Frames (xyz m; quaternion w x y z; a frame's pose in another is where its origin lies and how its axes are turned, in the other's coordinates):
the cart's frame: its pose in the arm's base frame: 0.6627 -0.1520 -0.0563 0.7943 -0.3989 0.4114 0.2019
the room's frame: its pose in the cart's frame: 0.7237 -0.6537 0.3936 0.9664 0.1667 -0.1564 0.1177
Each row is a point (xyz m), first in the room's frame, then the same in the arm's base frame.
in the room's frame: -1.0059 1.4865 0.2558
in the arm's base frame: 0.3239 0.6802 0.5396
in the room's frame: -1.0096 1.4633 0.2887
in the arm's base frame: 0.3532 0.6773 0.5673
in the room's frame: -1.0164 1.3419 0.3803
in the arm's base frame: 0.4718 0.6261 0.6478
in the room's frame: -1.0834 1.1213 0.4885
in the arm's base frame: 0.6247 0.4834 0.7931
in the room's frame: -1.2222 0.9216 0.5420
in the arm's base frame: 0.6938 0.3028 0.9501
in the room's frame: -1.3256 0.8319 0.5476
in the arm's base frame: 0.6911 0.1972 1.0373
